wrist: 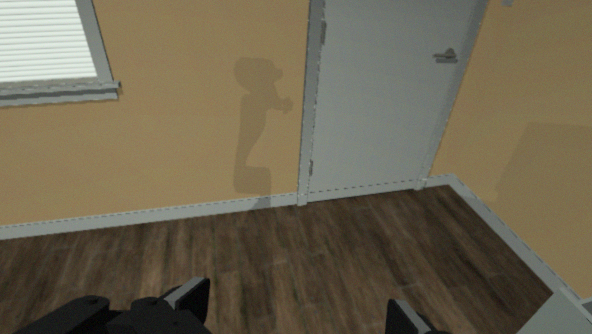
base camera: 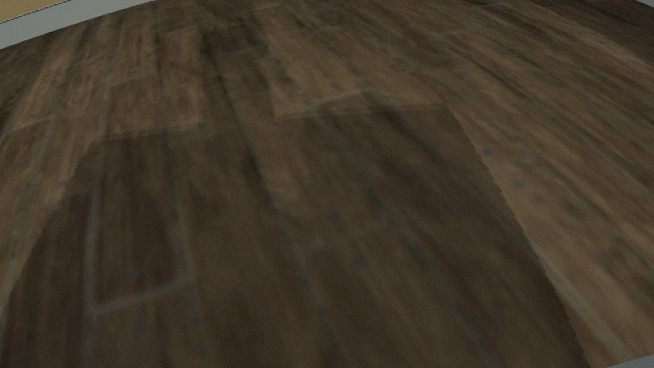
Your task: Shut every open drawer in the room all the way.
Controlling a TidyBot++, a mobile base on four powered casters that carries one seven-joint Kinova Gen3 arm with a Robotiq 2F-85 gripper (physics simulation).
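Places are measured from the arm's base along level axes (x down, y right, z back), in millimetres.
Pixels of known places: gripper, fingertip midpoint: [wrist: 296,309].
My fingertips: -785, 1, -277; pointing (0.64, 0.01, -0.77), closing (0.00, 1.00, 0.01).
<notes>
Ahead of a thing's pixels: the offset from my fingertips to its top centre, as dx, dy, dz. "*": to the spot under its first point. Level surfaces: height alone.
My gripper [wrist: 296,309] is open at the bottom of the wrist view, with its two dark fingertips wide apart and floor showing between them. A pale grey panel corner @(* +559, +649, -367) [wrist: 557,316] shows at the bottom right edge of the wrist view, to the right of the fingers and apart from them. It looks like the front corner of a pulled-out drawer, but most of it is cut off. No drawer shows in the base camera view, and the gripper does not show there either.
A closed grey door [wrist: 375,105] stands in the tan wall [wrist: 190,140], with a blinded window @(* +180, -1078, -1050) [wrist: 42,42] to its left. A pale baseboard @(* +1114, -871, -1112) [wrist: 150,213] [base camera: 65,24] runs along the wall. Dark wood floor @(dx +1181) [wrist: 280,240] [base camera: 320,200] lies in front, with a broad shadow in the base camera view.
</notes>
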